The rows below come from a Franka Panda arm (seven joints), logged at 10 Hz.
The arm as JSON. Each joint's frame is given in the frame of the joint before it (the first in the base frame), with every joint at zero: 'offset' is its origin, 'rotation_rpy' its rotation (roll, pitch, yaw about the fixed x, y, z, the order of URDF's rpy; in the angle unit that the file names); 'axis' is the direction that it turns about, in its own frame. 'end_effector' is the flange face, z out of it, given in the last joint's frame.
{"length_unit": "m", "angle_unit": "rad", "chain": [
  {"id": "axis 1", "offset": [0.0, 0.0, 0.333], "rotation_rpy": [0.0, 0.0, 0.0], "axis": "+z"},
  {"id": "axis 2", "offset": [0.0, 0.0, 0.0], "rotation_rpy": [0.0, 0.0, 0.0], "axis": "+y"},
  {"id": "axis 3", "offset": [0.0, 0.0, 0.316], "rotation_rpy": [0.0, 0.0, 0.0], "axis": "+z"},
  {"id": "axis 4", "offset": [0.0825, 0.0, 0.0], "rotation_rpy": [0.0, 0.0, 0.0], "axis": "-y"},
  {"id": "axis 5", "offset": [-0.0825, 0.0, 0.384], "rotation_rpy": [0.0, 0.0, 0.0], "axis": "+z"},
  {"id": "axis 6", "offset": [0.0, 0.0, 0.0], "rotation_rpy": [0.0, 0.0, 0.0], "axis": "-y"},
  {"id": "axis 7", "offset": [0.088, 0.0, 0.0], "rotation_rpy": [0.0, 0.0, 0.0], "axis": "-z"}
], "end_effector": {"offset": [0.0, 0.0, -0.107], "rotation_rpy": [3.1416, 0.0, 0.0]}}
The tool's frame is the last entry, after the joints.
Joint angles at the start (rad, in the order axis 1, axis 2, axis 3, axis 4, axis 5, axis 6, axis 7):
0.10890 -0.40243 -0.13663 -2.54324 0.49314 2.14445 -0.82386
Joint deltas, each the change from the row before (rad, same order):
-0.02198 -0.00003 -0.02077 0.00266 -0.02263 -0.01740 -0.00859
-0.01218 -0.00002 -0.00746 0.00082 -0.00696 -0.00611 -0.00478
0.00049 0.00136 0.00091 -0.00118 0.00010 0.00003 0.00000
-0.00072 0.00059 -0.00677 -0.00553 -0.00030 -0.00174 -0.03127
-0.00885 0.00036 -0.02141 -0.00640 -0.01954 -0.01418 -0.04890
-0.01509 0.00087 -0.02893 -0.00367 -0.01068 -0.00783 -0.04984
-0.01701 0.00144 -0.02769 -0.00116 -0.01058 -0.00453 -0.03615
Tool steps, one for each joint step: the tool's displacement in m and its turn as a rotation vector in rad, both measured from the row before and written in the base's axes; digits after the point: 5 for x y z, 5 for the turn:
-0.00126 -0.01728 -0.00077 -0.00663 0.00916 -0.01366
-0.00071 -0.00792 -0.00032 -0.00144 0.00266 -0.00840
-0.00015 0.00064 -0.00107 -0.00029 0.00248 0.00134
-0.00157 -0.00266 -0.00300 0.00156 -0.00591 0.02238
-0.00387 -0.01160 -0.00482 -0.00508 -0.00130 0.03262
-0.00335 -0.01718 -0.00342 0.00346 -0.00942 0.01257
-0.00317 -0.01767 -0.00238 0.00217 -0.00818 -0.00217

